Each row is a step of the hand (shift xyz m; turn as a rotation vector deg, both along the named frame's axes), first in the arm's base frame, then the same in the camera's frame.
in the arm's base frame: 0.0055 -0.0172 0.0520 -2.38 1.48 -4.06
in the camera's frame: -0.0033 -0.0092 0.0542 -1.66 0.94 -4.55
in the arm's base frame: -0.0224 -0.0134 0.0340 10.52 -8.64 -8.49
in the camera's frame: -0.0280 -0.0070 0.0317 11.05 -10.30 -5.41
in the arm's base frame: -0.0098 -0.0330 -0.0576 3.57 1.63 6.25
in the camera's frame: -0.0034 -0.0411 -0.0530 2.72 2.42 6.42
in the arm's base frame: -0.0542 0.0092 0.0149 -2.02 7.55 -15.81
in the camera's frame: -0.0551 0.0137 0.0048 0.82 5.09 -16.87
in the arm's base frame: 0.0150 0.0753 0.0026 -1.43 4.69 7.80
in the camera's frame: 0.0194 0.0741 -0.0062 -2.24 5.90 6.71
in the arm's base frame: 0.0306 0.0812 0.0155 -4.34 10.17 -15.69
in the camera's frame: 0.0333 0.0812 0.0080 -1.32 7.80 -17.49
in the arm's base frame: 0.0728 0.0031 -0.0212 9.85 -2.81 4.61
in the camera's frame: 0.0752 -0.0034 -0.0099 8.86 -2.49 6.44
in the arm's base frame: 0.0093 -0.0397 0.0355 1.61 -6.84 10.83
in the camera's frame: 0.0014 -0.0341 0.0419 -0.45 -5.14 11.83
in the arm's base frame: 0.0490 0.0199 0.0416 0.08 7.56 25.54
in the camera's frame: 0.0436 0.0240 0.0453 -3.15 11.41 23.86
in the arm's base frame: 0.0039 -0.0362 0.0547 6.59 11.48 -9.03
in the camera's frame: -0.0065 -0.0274 0.0594 8.58 9.65 -9.49
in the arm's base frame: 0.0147 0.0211 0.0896 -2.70 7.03 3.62
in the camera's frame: 0.0028 0.0341 0.0867 -2.73 7.62 2.09
